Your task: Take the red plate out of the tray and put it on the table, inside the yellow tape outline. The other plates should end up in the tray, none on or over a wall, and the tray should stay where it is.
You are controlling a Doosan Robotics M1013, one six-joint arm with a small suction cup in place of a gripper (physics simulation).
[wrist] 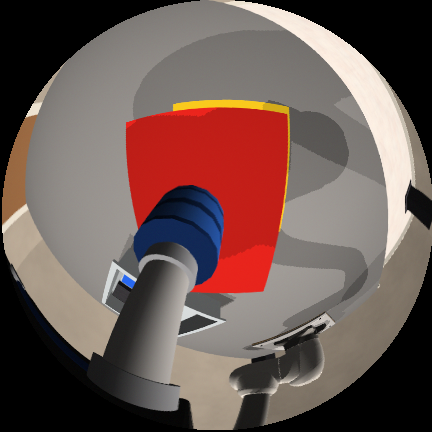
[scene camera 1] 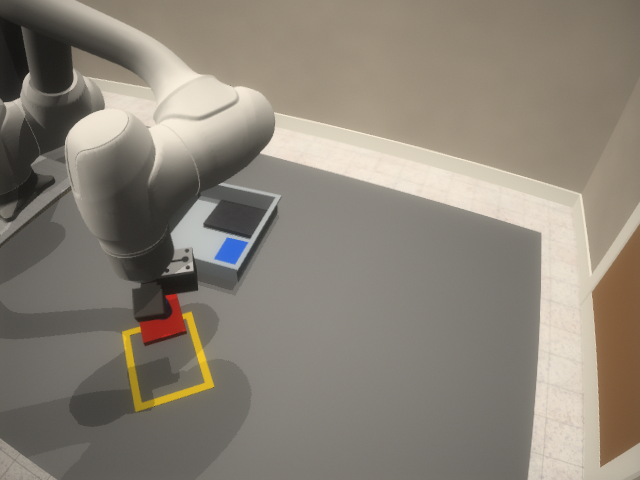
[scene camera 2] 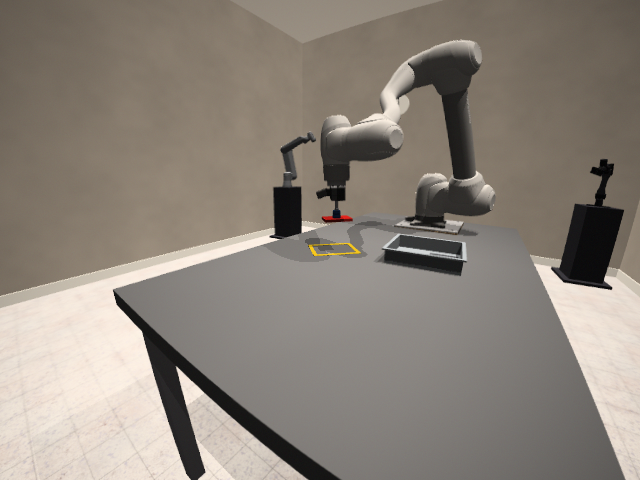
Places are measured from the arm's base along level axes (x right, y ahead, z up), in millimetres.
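Pixels of known places: hand at its tool point: point(wrist: 193, 209) point(scene camera 2: 336, 220); arm's base at its link origin: point(wrist: 299, 335) point(scene camera 1: 11, 194) point(scene camera 2: 428, 224).
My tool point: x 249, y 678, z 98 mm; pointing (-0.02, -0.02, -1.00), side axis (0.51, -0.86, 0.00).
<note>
For each thing: its middle in the pictures, then the offset to it from my tool point. "*": a spot on its surface instead. Level surfaces: height alone.
- red plate at the middle of its body: point(wrist: 205, 218) point(scene camera 1: 159, 314) point(scene camera 2: 336, 218) dz +5, dx +2, dy -6 mm
- yellow tape outline at a spot on its surface: point(wrist: 225, 104) * dz -111, dx +74, dy +39 mm
- grey tray at the middle of its body: point(scene camera 1: 215, 226) point(wrist: 151, 307) point(scene camera 2: 425, 252) dz -87, dx -303, dy -70 mm
- black plate at the middle of its body: point(scene camera 1: 238, 218) point(wrist: 136, 302) dz -104, dx -360, dy -41 mm
- blue plate at the middle of its body: point(wrist: 136, 278) point(scene camera 1: 231, 254) dz -105, dx -251, dy -8 mm
- grey table at its surface level: dz -112 mm
The red plate point(scene camera 1: 164, 329) point(scene camera 2: 343, 219) point(wrist: 220, 160) hangs level from my suction cup point(scene camera 2: 336, 213) point(wrist: 187, 225), well above the table. In scene camera 1 the wrist hides the cup and part of the plate. The yellow tape outline point(scene camera 1: 202, 356) point(scene camera 2: 337, 254) point(wrist: 225, 104) lies on the table below; in the wrist view the plate covers most of it. The grey tray point(scene camera 1: 216, 269) point(scene camera 2: 423, 259) point(wrist: 202, 314) stands beside the outline. In it a black plate point(scene camera 1: 235, 218) point(wrist: 120, 292) and a blue plate point(scene camera 1: 231, 250) point(wrist: 128, 281) lie flat. The arm hides part of the tray.
The grey table point(scene camera 1: 387, 335) point(scene camera 2: 361, 335) carries the tray and the arm's base plate point(scene camera 2: 449, 226) point(wrist: 320, 326). Two black pedestals point(scene camera 2: 287, 211) point(scene camera 2: 589, 245) with small arms stand on the floor beyond the table. Walls stand behind.
</note>
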